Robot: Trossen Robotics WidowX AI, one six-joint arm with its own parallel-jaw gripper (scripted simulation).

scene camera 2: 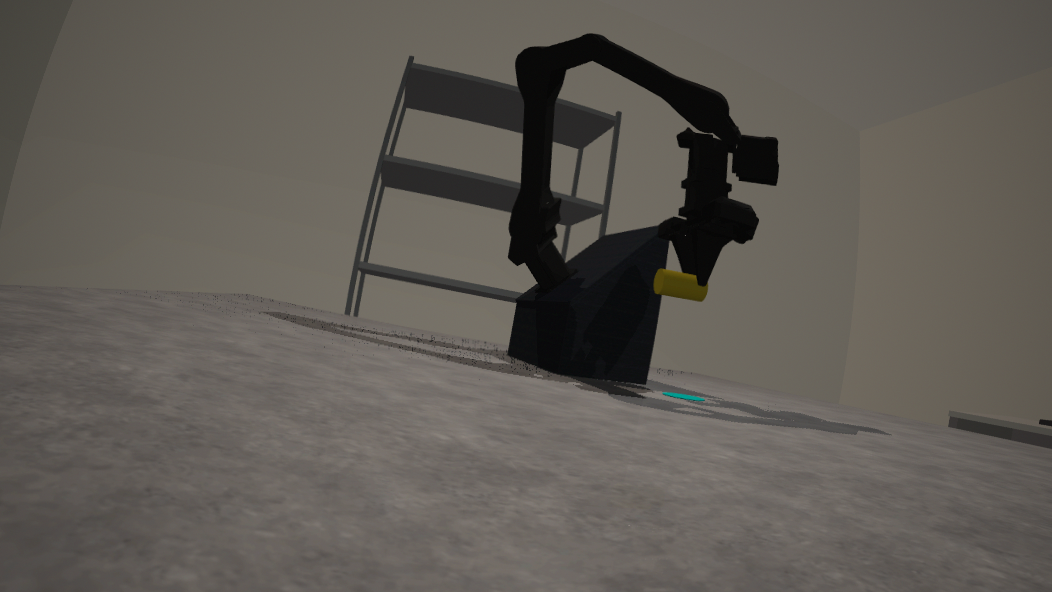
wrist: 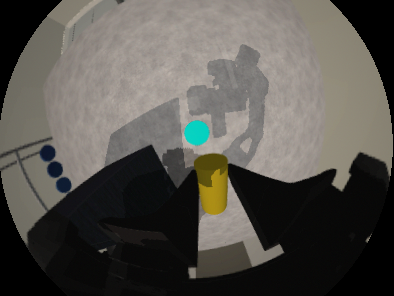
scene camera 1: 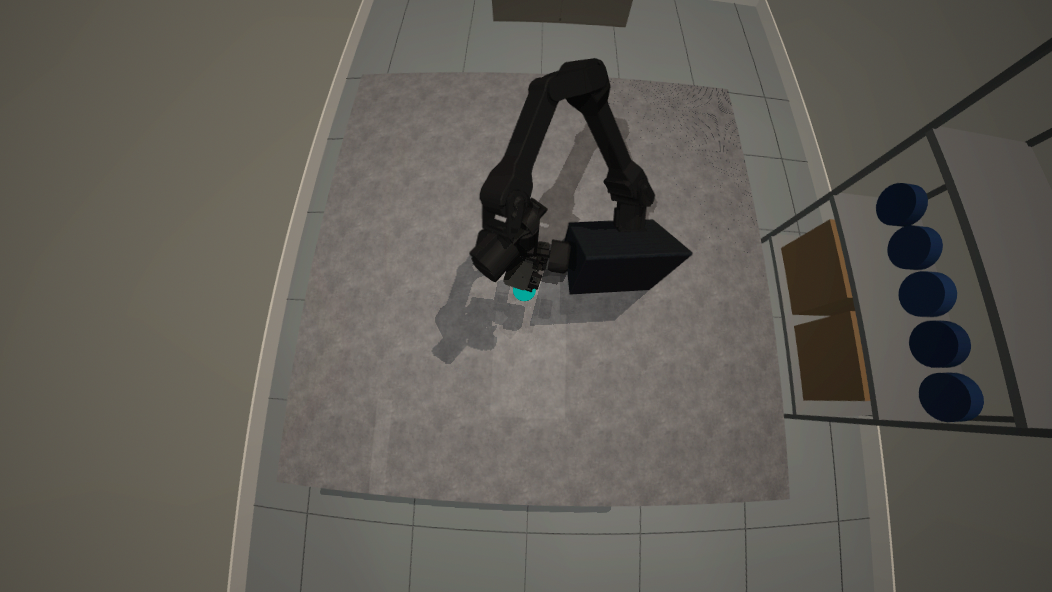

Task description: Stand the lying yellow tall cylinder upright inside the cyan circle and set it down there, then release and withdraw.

my gripper: holds a yellow tall cylinder (scene camera 2: 670, 283)
